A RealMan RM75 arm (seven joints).
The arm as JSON. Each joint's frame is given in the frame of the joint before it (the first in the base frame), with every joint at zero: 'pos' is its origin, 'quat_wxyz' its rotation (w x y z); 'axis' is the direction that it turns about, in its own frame. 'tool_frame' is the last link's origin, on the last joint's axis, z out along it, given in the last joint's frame.
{
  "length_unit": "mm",
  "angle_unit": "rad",
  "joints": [
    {
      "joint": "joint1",
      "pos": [
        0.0,
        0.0,
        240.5
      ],
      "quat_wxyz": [
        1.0,
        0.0,
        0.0,
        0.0
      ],
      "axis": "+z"
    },
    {
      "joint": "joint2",
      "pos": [
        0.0,
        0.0,
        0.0
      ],
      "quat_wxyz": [
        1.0,
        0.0,
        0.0,
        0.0
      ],
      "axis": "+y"
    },
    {
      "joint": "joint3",
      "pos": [
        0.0,
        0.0,
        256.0
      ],
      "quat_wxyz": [
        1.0,
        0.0,
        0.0,
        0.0
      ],
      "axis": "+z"
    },
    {
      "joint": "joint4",
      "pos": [
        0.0,
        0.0,
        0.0
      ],
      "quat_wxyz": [
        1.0,
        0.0,
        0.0,
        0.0
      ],
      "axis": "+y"
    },
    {
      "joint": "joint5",
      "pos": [
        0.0,
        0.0,
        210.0
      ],
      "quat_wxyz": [
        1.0,
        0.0,
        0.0,
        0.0
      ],
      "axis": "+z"
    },
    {
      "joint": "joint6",
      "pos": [
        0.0,
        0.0,
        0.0
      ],
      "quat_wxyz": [
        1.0,
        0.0,
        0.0,
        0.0
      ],
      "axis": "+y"
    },
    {
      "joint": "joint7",
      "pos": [
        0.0,
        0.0,
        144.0
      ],
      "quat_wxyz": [
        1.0,
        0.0,
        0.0,
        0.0
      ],
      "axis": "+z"
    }
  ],
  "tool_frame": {
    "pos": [
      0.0,
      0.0,
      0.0
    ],
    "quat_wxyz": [
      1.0,
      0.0,
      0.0,
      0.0
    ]
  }
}
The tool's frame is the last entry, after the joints.
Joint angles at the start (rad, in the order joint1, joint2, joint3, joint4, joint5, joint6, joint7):
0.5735, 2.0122, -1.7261, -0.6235, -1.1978, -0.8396, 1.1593
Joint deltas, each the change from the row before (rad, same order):
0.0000, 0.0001, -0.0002, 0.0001, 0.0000, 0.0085, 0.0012
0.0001, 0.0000, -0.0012, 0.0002, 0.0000, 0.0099, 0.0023
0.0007, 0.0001, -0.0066, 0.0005, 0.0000, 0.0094, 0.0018
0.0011, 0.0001, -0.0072, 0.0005, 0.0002, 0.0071, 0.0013
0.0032, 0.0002, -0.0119, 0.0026, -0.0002, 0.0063, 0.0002
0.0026, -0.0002, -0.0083, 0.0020, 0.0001, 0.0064, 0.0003
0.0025, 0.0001, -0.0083, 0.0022, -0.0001, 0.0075, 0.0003
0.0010, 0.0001, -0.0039, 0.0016, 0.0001, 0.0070, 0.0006
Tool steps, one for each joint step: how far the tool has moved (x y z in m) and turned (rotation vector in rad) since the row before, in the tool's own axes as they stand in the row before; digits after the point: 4 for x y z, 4 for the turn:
0.0005, -0.0010, 0.0000, 0.0076, 0.0035, 0.0012
0.0007, -0.0011, 0.0001, 0.0081, 0.0046, 0.0019
0.0009, 0.0001, 0.0007, 0.0032, 0.0068, -0.0011
0.0007, 0.0005, 0.0008, 0.0005, 0.0059, -0.0021
0.0009, 0.0014, 0.0015, -0.0045, 0.0087, -0.0058
0.0006, 0.0005, 0.0010, -0.0011, 0.0069, -0.0042
0.0008, 0.0005, 0.0010, -0.0002, 0.0074, -0.0040
0.0008, -0.0002, 0.0004, 0.0032, 0.0052, -0.0008

